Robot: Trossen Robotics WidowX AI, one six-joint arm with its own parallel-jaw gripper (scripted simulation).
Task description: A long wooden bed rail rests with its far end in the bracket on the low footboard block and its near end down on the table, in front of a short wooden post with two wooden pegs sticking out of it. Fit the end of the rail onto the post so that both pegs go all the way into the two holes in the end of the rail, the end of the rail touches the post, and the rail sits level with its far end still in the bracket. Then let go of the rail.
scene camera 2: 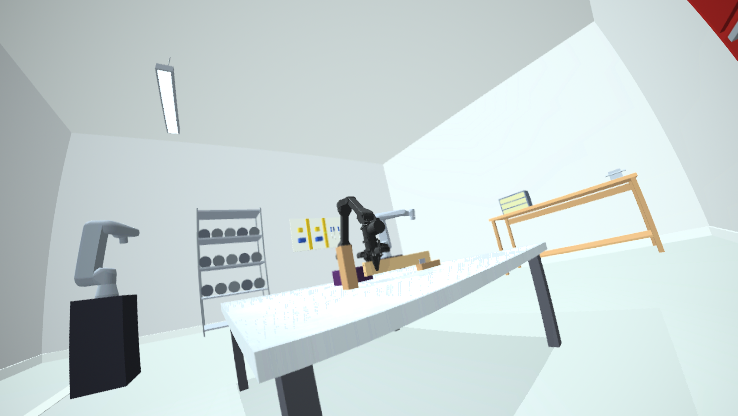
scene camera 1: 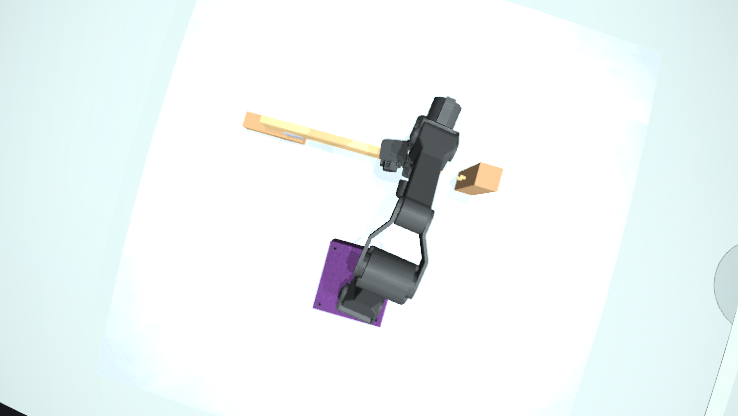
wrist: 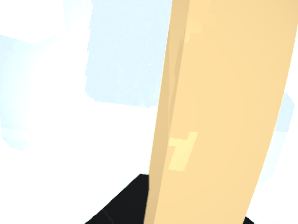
wooden rail: scene camera 2 393,263; scene camera 1 314,135; wrist 222,86
